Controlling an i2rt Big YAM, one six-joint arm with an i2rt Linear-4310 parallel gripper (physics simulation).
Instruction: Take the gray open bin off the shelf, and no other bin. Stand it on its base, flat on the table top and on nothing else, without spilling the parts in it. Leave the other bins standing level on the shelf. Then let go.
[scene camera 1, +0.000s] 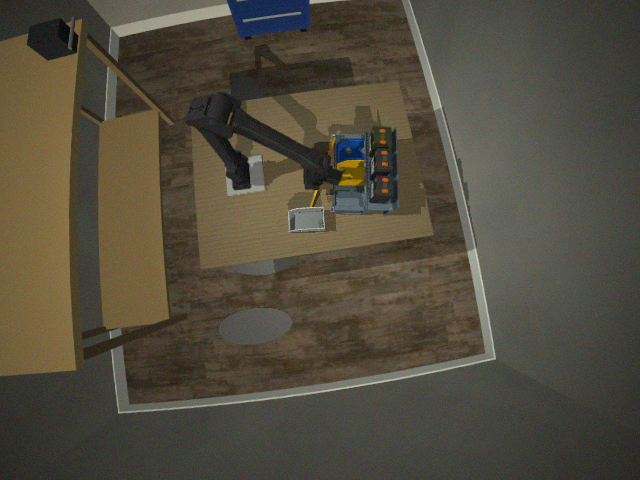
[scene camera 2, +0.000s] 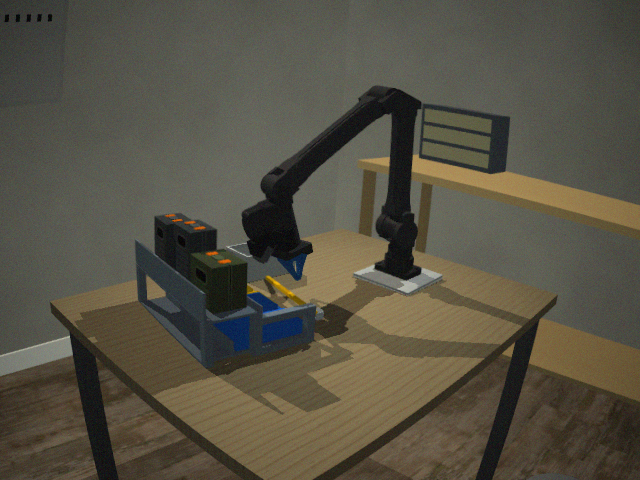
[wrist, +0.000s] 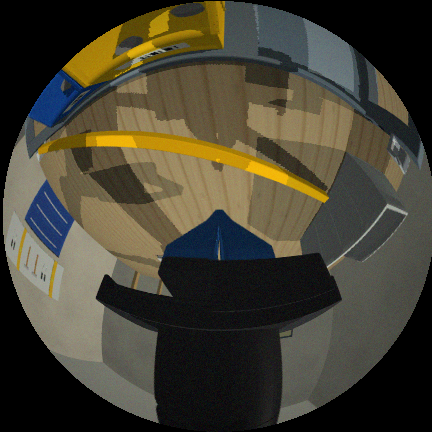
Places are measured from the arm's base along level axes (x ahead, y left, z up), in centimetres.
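Where they show: gripper, between the fingertips: (scene camera 1: 307, 183) (scene camera 2: 298, 279) (wrist: 218, 215); arm's base, origin of its link: (scene camera 1: 241, 178) (scene camera 2: 397, 270).
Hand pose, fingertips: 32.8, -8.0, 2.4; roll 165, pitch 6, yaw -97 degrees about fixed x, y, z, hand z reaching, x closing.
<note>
Things, the pixels of their top centre, and the offset from my fingertips, as dx, dy, dz. Level surfaces: height alone.
- gray open bin, centre of its top: (wrist: 360, 254) (scene camera 2: 261, 246) (scene camera 1: 305, 218) -2.7, -17.9, +3.7
- table top, height of its surface: dz -3.8
- yellow bin, centre of its top: (scene camera 1: 355, 170) +23.4, +2.3, +4.3
- blue bin, centre of its top: (scene camera 2: 257, 303) (scene camera 1: 356, 149) +25.0, +12.7, +4.3
- green box, centre of its top: (scene camera 2: 218, 257) (scene camera 1: 382, 136) +34.7, +11.4, +16.0
The gray open bin (scene camera 1: 308, 220) (scene camera 2: 266, 266) (wrist: 345, 210) stands upright on the table top (scene camera 1: 237, 227) (scene camera 2: 392, 356), apart from the shelf (scene camera 1: 348, 199) (scene camera 2: 168, 279) (wrist: 240, 30). Its opening faces up; a small part shows inside, though the contents are hard to make out. My gripper (scene camera 2: 298, 277) (wrist: 218, 215) is shut and empty, its blue fingertips together above the table in front of the shelf, apart from the gray bin. The yellow bin (scene camera 1: 351, 174) (wrist: 100, 57) and blue bin (scene camera 1: 351, 148) (scene camera 2: 281, 331) (wrist: 51, 107) are in the shelf, beside a vacant slot.
A yellow bar (scene camera 1: 314, 198) (scene camera 2: 286, 292) (wrist: 190, 149) runs in front of the shelf, between it and the arm's base (scene camera 1: 256, 175) (scene camera 2: 413, 283). Two dark boxes (scene camera 1: 383, 189) (scene camera 2: 197, 242) and a green box (scene camera 1: 381, 137) (scene camera 2: 230, 281) stand on the shelf's rear upper level.
</note>
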